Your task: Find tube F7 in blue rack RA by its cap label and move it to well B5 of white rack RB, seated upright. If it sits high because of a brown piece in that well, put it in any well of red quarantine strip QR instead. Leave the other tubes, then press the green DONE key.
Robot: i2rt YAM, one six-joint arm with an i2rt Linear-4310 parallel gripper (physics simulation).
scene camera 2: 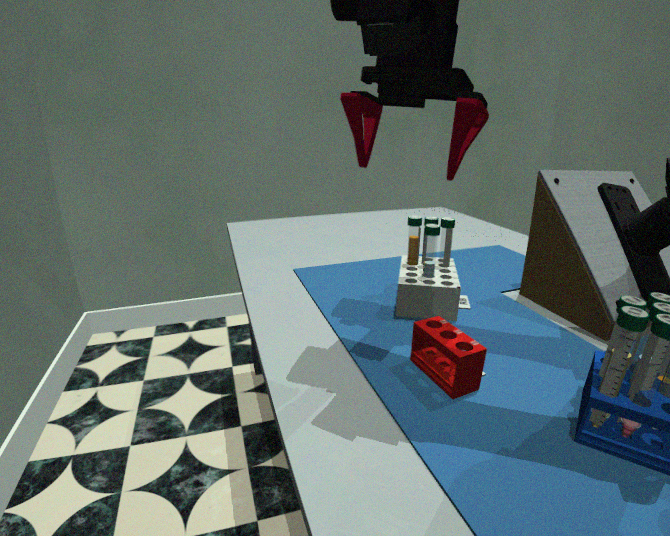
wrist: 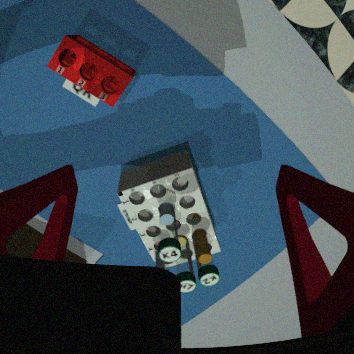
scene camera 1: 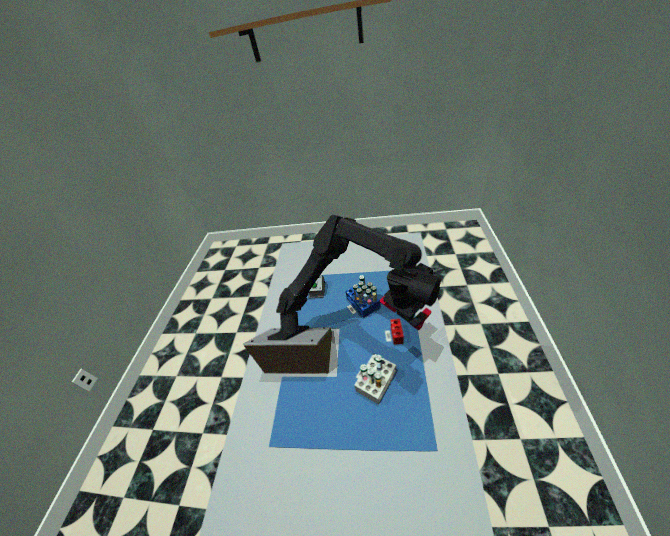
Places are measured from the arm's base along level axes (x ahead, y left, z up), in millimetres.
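Where they show: gripper, fingertip midpoint: (scene camera 2: 404, 173) (wrist: 176, 176) (scene camera 1: 407, 319); arm's base, origin of the base link: (scene camera 2: 633, 240) (scene camera 1: 290, 333).
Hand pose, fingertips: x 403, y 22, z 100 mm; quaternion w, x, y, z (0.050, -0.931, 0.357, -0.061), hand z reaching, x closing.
Observation:
Things, the pixels of their top centre, and the offset from my fingertips. "spot": a spot on its surface instead. Level surfaces: height alone.
- Blue rack RA, middle of its top: (scene camera 1: 362, 295) dx -175, dy +215, dz -157 mm
- White rack RB, middle of its top: (wrist: 172, 225) (scene camera 2: 428, 269) (scene camera 1: 375, 374) dx -94, dy -115, dz -157 mm
- K2, surface spot: (wrist: 209, 275) spot: dx -76, dy -143, dz -81 mm
- Red strip QR, middle of its top: (wrist: 88, 70) (scene camera 2: 448, 334) (scene camera 1: 396, 327) dx -31, dy +70, dz -157 mm
- green key, surface spot: (scene camera 1: 314, 285) spot: dx -383, dy +243, dz -139 mm
- blue mat, its level: dz -207 mm
My gripper (scene camera 2: 406, 173) (wrist: 176, 176) is open and empty, high above the table. Blue rack RA (scene camera 1: 366, 306) (scene camera 2: 620, 419) holds several green-capped tubes; their cap labels are too small to read, so I cannot tell which is F7. White rack RB (scene camera 1: 368, 394) (scene camera 2: 427, 301) (wrist: 157, 172) stands upright with several tubes; caps K4 (wrist: 170, 251) and K2 (wrist: 209, 275) are readable in the wrist view. Its other wells near the dark side face look empty. Red strip QR (scene camera 1: 396, 331) (scene camera 2: 469, 371) (wrist: 80, 72) has three empty wells. The green key (scene camera 1: 314, 285) shows partly behind the arm.
The arm's wedge-shaped base block (scene camera 1: 296, 358) (scene camera 2: 550, 268) stands at the table's side. The blue mat (scene camera 1: 346, 424) (scene camera 2: 502, 486) lies under the racks and strip. The arm arches over the table between base and gripper. A tiled floor (scene camera 2: 184, 402) lies beyond the table edge.

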